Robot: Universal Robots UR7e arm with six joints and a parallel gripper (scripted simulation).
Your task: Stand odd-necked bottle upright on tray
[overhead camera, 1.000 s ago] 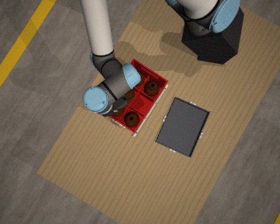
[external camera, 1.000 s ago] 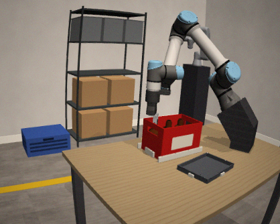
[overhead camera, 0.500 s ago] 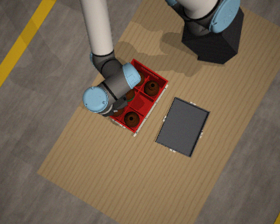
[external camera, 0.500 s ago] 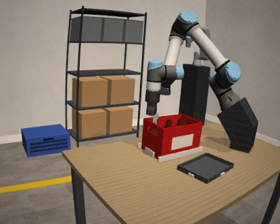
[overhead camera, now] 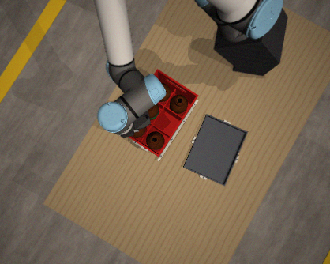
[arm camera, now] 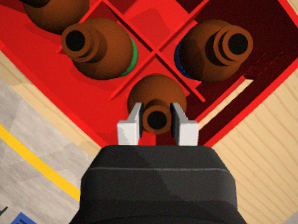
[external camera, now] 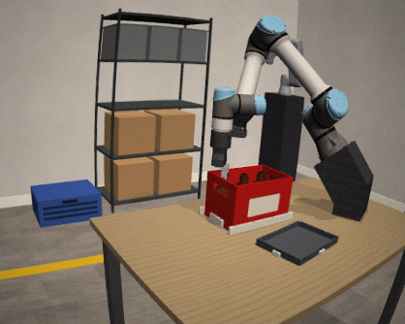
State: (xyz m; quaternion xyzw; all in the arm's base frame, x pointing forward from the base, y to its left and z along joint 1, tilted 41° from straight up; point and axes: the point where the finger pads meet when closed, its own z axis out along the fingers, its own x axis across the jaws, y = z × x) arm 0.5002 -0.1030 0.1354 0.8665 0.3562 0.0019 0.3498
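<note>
Right now my hand is 90 mm past the red crate, 80 mm above it and 50 mm to the right of it. The rest, counted from my hand: dark grey tray 330 mm to the left, 150 mm below, 80 mm behind.
</note>
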